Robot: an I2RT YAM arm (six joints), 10 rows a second.
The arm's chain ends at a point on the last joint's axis. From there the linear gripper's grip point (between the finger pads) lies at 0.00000 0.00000 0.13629 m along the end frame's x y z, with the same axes.
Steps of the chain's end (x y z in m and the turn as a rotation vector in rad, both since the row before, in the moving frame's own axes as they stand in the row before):
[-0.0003, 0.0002, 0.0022, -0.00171, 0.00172, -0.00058]
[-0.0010, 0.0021, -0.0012, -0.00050, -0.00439, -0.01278]
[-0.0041, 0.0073, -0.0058, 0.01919, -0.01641, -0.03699]
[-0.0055, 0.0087, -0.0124, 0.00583, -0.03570, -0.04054]
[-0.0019, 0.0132, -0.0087, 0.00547, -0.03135, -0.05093]
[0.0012, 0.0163, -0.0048, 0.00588, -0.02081, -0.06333]
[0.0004, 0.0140, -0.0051, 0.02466, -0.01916, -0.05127]
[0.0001, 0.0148, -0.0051, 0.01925, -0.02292, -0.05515]
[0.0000, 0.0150, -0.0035, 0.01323, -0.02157, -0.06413]
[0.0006, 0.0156, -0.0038, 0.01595, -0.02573, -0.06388]
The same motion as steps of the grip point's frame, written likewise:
[-0.0001, 0.0004, 0.0022, -0.00171, 0.00172, -0.00058]
[-0.0016, 0.0022, -0.0012, -0.00050, -0.00439, -0.01278]
[-0.0064, 0.0047, -0.0058, 0.01919, -0.01641, -0.03699]
[-0.0104, 0.0080, -0.0125, 0.00583, -0.03570, -0.04054]
[-0.0062, 0.0126, -0.0088, 0.00547, -0.03135, -0.05093]
[-0.0017, 0.0156, -0.0048, 0.00588, -0.02081, -0.06333]
[-0.0023, 0.0107, -0.0052, 0.02466, -0.01916, -0.05127]
[-0.0031, 0.0123, -0.0052, 0.01925, -0.02292, -0.05515]
[-0.0030, 0.0133, -0.0035, 0.01323, -0.02157, -0.06413]
[-0.0030, 0.0135, -0.0039, 0.01595, -0.02573, -0.06388]

